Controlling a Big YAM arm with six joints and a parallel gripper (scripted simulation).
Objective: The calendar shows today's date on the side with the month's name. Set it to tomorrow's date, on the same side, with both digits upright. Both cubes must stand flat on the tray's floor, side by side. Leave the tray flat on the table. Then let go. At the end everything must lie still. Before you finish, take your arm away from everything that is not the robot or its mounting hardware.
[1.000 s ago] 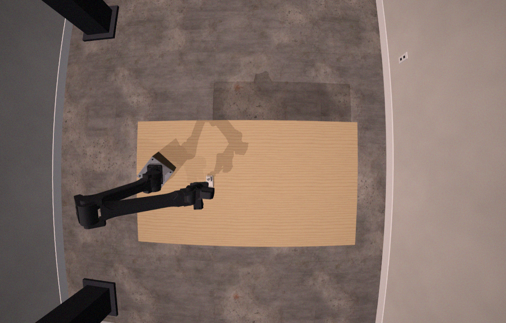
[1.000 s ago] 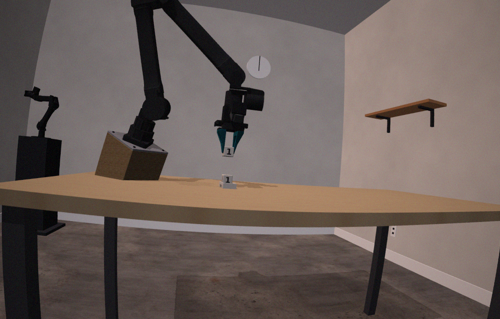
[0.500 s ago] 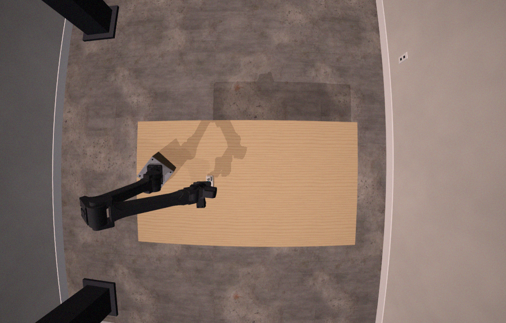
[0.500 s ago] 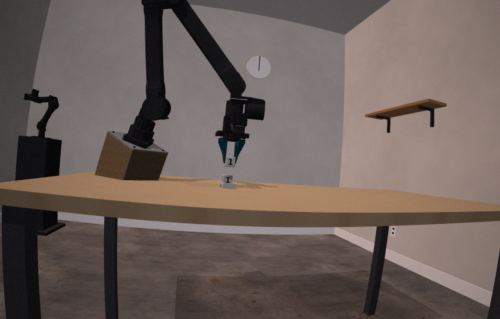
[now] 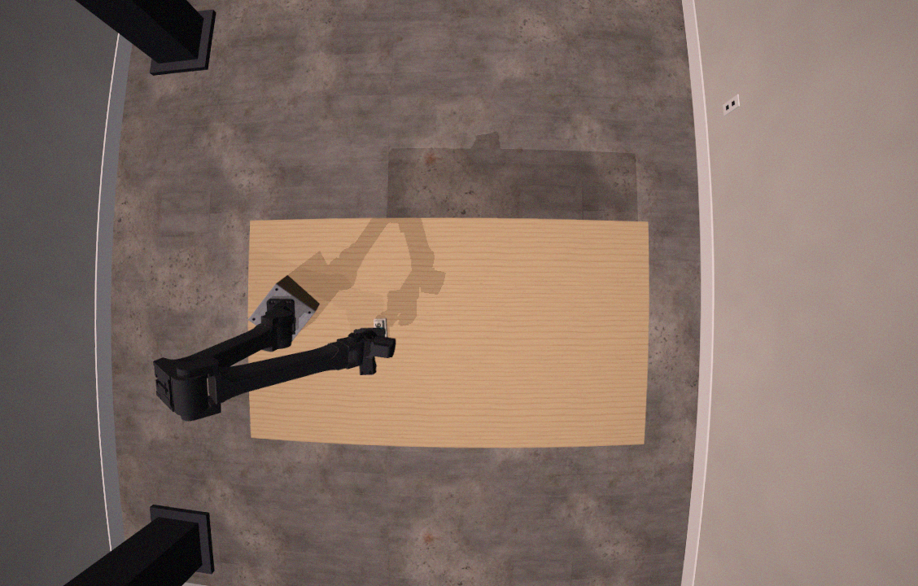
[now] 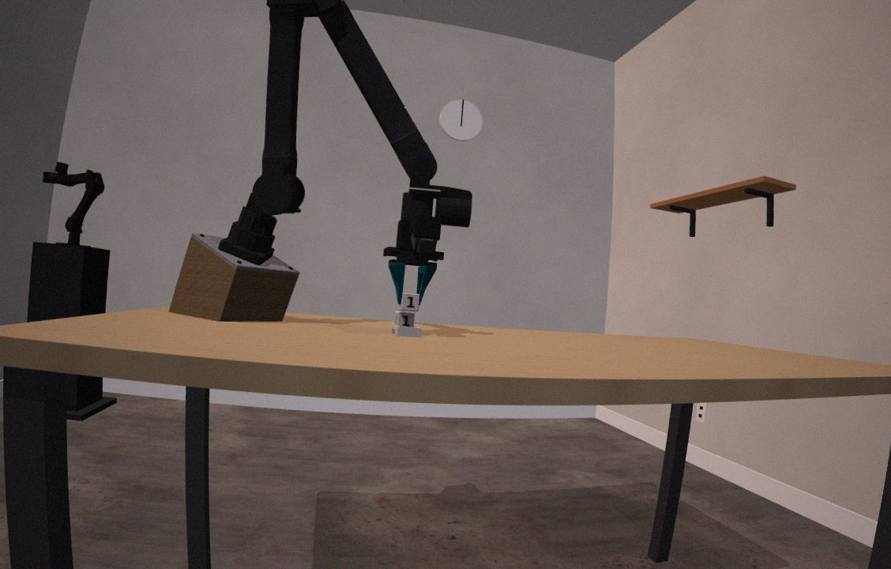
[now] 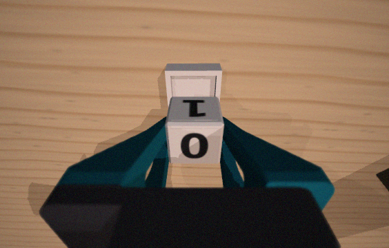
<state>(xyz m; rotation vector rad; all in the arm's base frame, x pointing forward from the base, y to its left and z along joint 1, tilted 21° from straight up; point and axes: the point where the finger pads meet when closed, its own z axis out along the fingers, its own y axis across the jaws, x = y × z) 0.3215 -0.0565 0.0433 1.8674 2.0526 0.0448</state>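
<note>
The cube lies right at my hand. From my hand the other things lie so: white tray (2 cm to the left, 6 cm below).
</note>
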